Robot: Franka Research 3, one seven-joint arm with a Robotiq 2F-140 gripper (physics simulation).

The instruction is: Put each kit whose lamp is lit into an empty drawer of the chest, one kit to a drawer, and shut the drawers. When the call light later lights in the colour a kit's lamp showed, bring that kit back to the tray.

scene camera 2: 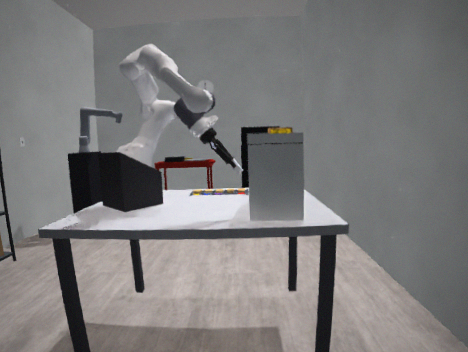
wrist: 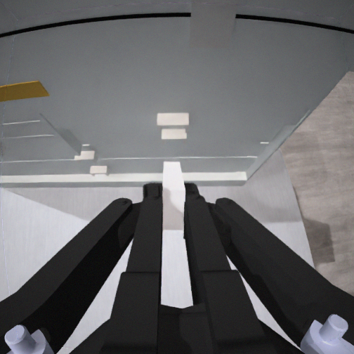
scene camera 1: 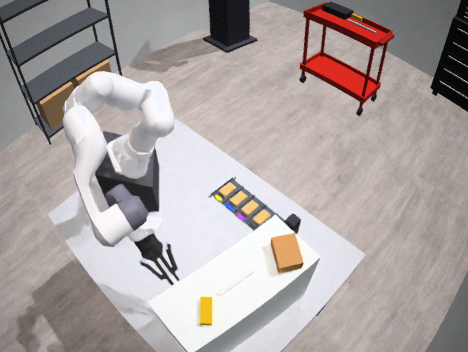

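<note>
A dark tray (scene camera 1: 250, 225) (scene camera 2: 218, 191) on the white table holds several tan kits (scene camera 1: 227, 188) (scene camera 1: 249, 207). Small lamps beside three of them glow yellow (scene camera 1: 218, 197), blue (scene camera 1: 228, 207) and magenta (scene camera 1: 240, 216). The white chest (scene camera 1: 234, 303) (scene camera 2: 276, 177) stands at the table's near end. Its grey front (wrist: 175, 70) with small white handles (wrist: 172, 119) fills the wrist view. My gripper (scene camera 1: 171, 280) (scene camera 2: 239, 166) (wrist: 173, 189) is shut and empty, its tips close to the chest front near the top. A black call-light box (scene camera 1: 293, 221) stands past the tray.
An orange box (scene camera 1: 286, 251), a yellow block (scene camera 1: 205, 310) and a white bar (scene camera 1: 235, 283) lie on the chest top. The arm's black base (scene camera 1: 139, 181) is at the table's back. A red cart (scene camera 1: 382, 38), a shelf rack (scene camera 1: 112, 38) and a black cabinet (scene camera 1: 454, 68) stand around the room.
</note>
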